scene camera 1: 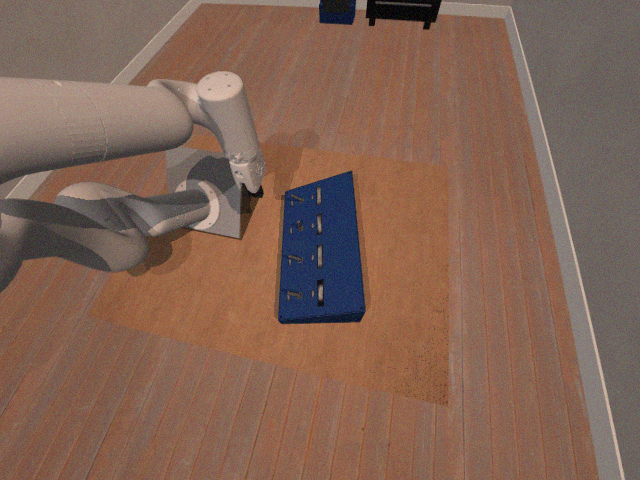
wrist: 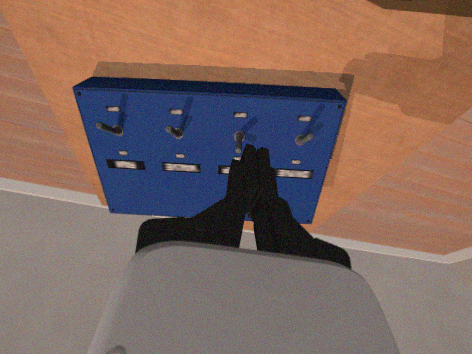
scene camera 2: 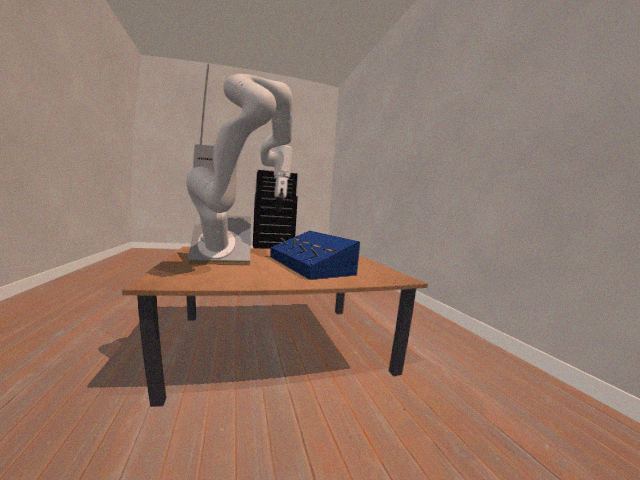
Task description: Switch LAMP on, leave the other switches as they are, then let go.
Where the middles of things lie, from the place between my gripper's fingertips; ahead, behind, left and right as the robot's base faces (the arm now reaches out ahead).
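Scene:
The blue sloped switch panel [scene camera 1: 328,276] is here, and my gripper is 18 cm short of it, 2 cm to the left of it and 20 cm above it.

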